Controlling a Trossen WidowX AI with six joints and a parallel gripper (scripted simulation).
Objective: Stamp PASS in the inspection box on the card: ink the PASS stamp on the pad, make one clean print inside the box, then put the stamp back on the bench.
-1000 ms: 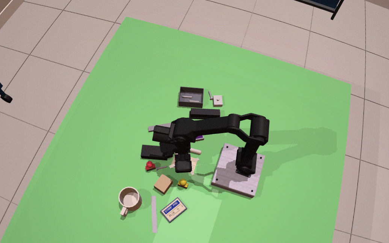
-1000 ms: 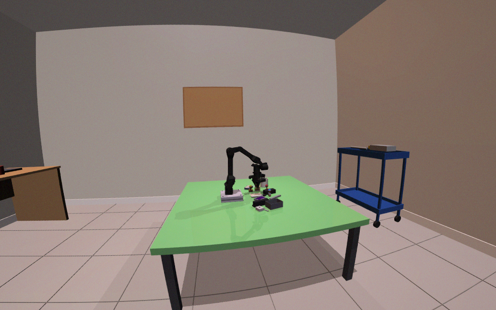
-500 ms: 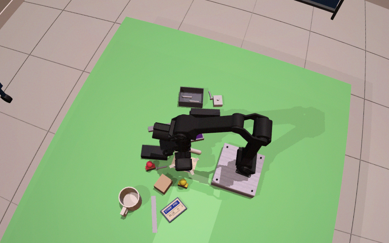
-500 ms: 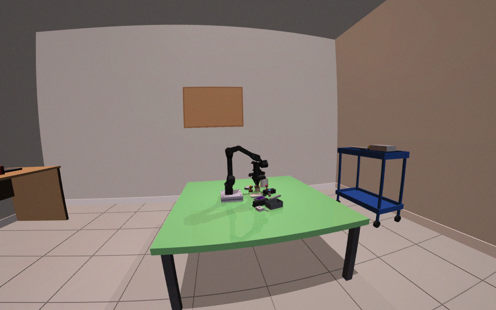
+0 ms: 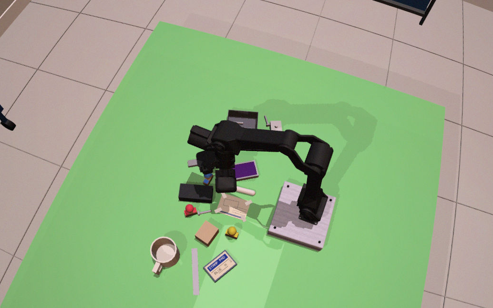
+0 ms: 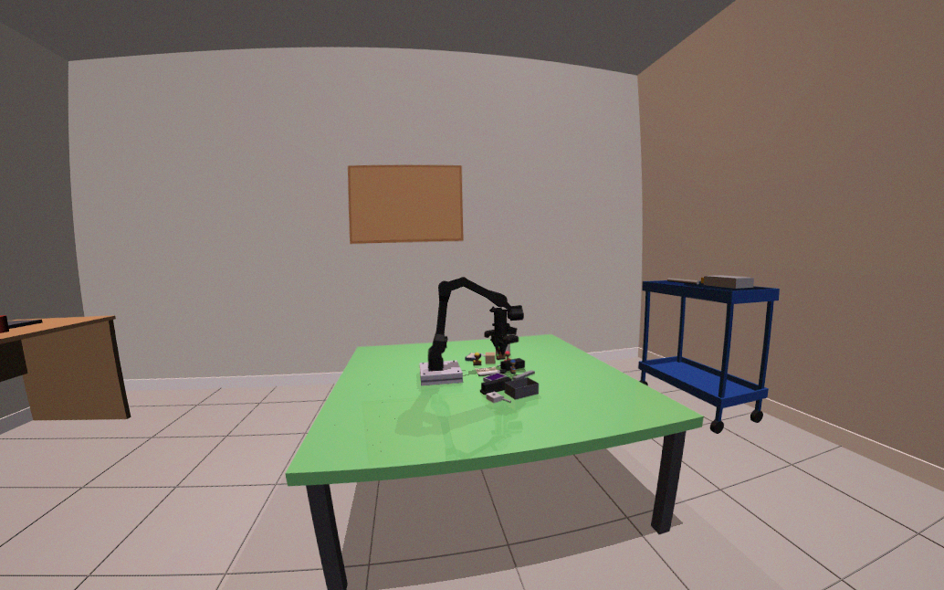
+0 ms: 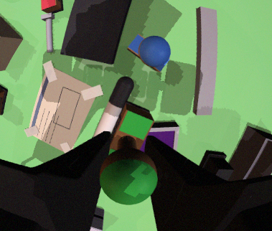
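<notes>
The purple ink pad is 9 cm below my gripper tip, 7 cm to the right of it and 4 cm behind it. From my gripper tip the other things lie so: green-knobbed PASS stamp: right at my gripper tip; then blue stamp: 8 cm below, 6 cm ahead, 1 cm to the left; then marker: 9 cm below, 2 cm behind, 1 cm to the left.
</notes>
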